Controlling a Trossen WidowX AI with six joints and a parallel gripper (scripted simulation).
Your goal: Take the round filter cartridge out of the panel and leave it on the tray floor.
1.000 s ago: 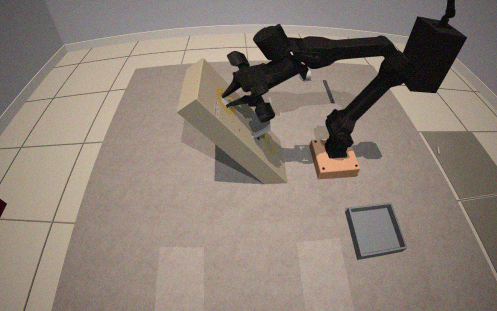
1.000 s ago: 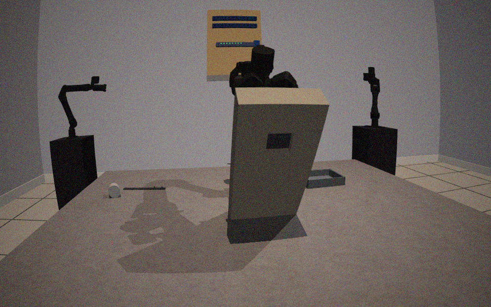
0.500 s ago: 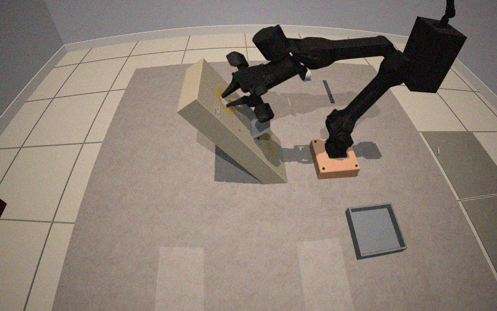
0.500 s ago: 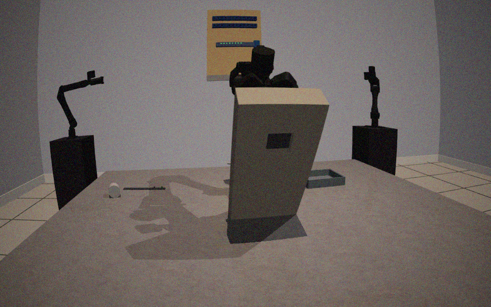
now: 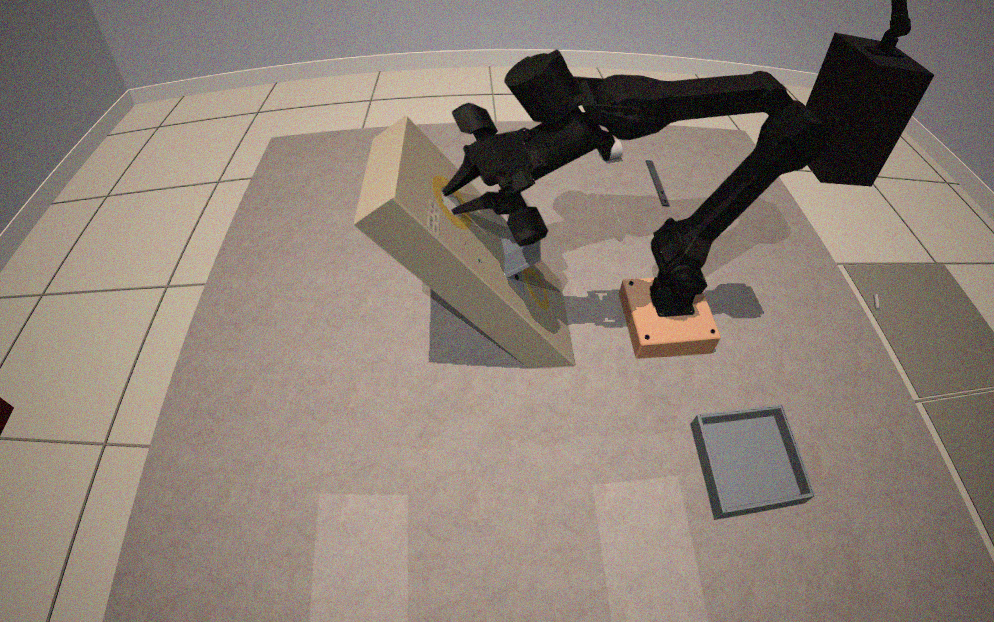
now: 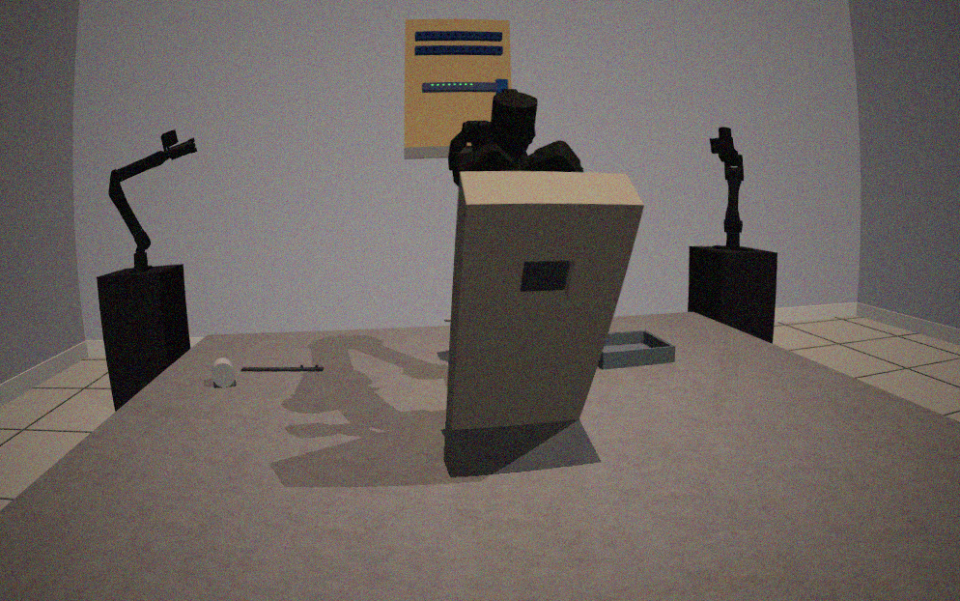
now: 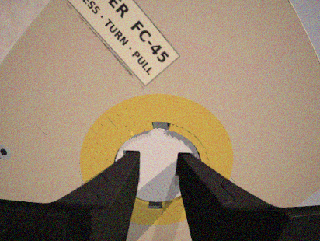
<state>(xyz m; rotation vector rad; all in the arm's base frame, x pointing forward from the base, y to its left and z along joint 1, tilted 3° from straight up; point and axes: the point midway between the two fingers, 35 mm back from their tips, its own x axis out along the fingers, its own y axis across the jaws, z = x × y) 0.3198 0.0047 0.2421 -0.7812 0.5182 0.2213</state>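
Right now my gripper tip is 1 cm short of the white filter cartridge and 1 cm above it. Also, from my gripper tip: grey shelf 10 cm behind, 10 cm below; then grey tray 42 cm behind, 28 cm to the left, 24 cm below; then beige service panel 4 cm behind, 8 cm below.
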